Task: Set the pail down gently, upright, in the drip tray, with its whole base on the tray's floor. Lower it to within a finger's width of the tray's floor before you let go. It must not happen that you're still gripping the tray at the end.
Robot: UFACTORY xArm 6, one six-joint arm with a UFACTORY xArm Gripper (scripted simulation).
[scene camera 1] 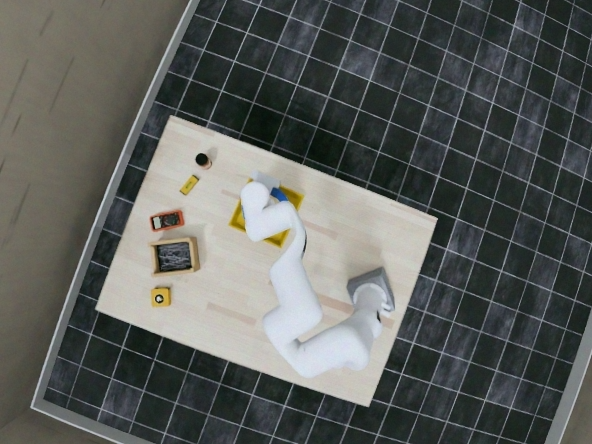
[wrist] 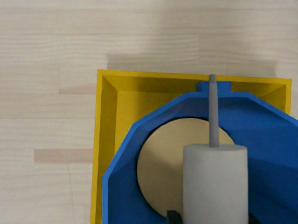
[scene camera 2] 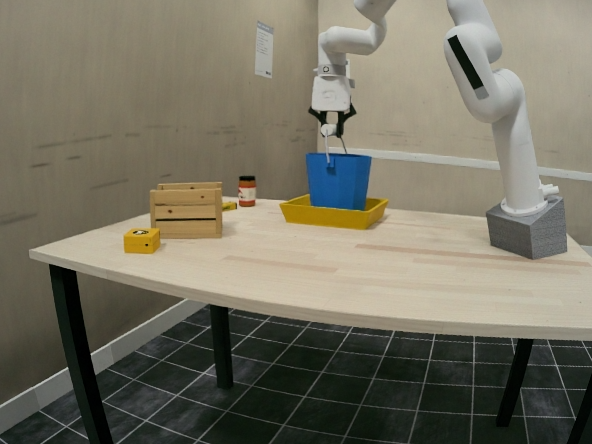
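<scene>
What you'd see here is a blue pail (scene camera 2: 343,183), and there's a yellow drip tray (scene camera 2: 305,214) as well.
</scene>
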